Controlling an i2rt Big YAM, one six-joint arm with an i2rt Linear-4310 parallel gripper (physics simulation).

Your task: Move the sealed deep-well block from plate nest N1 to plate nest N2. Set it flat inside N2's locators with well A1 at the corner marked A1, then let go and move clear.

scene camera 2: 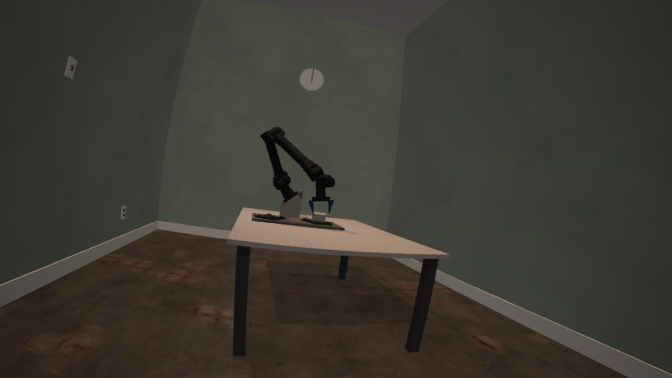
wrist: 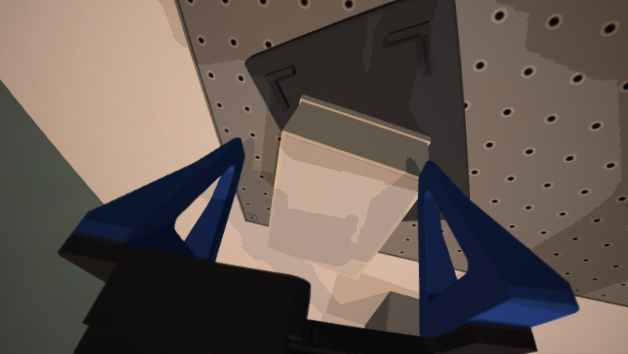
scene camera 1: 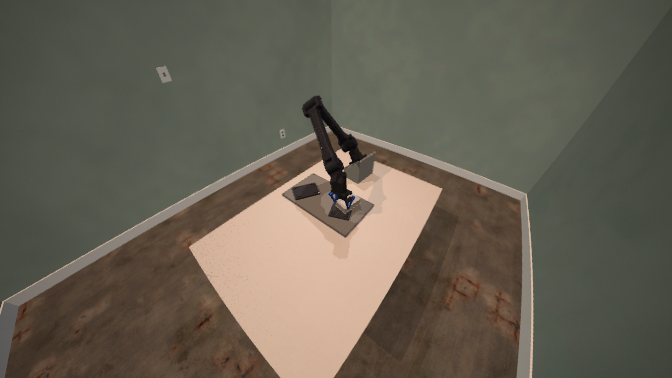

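Seen in the pictures: gripper, fingertip midpoint: (scene camera 2: 321, 213) (wrist: 330, 157) (scene camera 1: 341, 205); arm's base, origin of the base link: (scene camera 2: 291, 198) (scene camera 1: 358, 160).
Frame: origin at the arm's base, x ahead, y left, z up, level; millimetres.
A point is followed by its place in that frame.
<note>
The sealed deep-well block (scene camera 1: 344, 204) @(y 160, x 355, z -62 mm) (scene camera 2: 319, 218) @(y 149, x 375, z -86 mm) (wrist: 345, 200) @(y 146, x 339, z -62 mm) is pale, with a smooth lid. It is over a dark plate nest (scene camera 1: 339, 215) @(y 168, x 409, z -105 mm) (wrist: 345, 75) @(y 160, x 398, z -105 mm) and looks turned relative to the nest's edges and raised L-shaped locators in the wrist view. Whether it sits flat is hidden. My gripper (scene camera 1: 342, 203) @(y 156, x 375, z -58 mm) (scene camera 2: 321, 212) @(y 156, x 375, z -58 mm) (wrist: 330, 157) @(y 156, x 375, z -58 mm) is open, its blue fingers pointing down on either side of the block; the right finger appears close to its corner. The other dark nest (scene camera 1: 306, 191) @(y -128, x 392, z -105 mm) (scene camera 2: 270, 217) @(y -143, x 467, z -104 mm) holds no block. The nest labels, the A1 mark and well A1 are not readable.
Both nests are on a grey perforated board (scene camera 1: 325, 211) @(y 79, x 431, z -117 mm) (wrist: 535, 120) @(y 45, x 384, z -117 mm) on the pale table (scene camera 1: 300, 270) @(y 235, x 770, z -130 mm) (scene camera 2: 345, 242) @(y 175, x 904, z -130 mm). A grey upright plate (scene camera 1: 363, 169) @(y 69, x 32, z -29 mm) (scene camera 2: 291, 207) @(y 4, x 79, z -61 mm) stands by the arm's base, behind the board.
</note>
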